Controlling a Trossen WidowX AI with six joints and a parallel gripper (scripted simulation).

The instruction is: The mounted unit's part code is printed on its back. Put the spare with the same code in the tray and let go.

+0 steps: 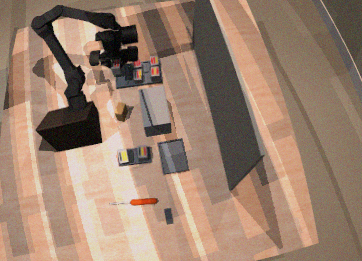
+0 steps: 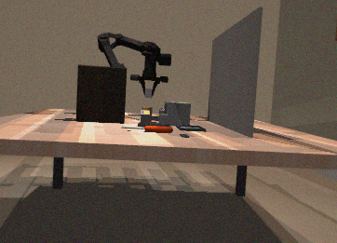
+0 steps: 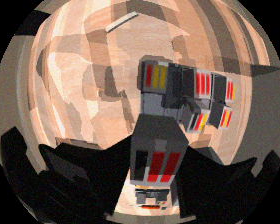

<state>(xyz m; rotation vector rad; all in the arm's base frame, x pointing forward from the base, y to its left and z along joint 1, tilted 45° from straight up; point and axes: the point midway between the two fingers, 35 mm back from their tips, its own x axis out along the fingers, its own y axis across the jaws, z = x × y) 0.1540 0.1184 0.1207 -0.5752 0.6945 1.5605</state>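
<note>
Right now the flat dark tray is 350 mm to the right of my gripper tip, 180 mm ahead of it and 120 mm below it. Also, from my gripper tip: grey box-shaped unit (170 mm to the right, 130 mm ahead, 70 mm below); holder (340 mm to the right, 110 mm below, 40 mm ahead); tan block (160 mm to the right, 90 mm below).
</note>
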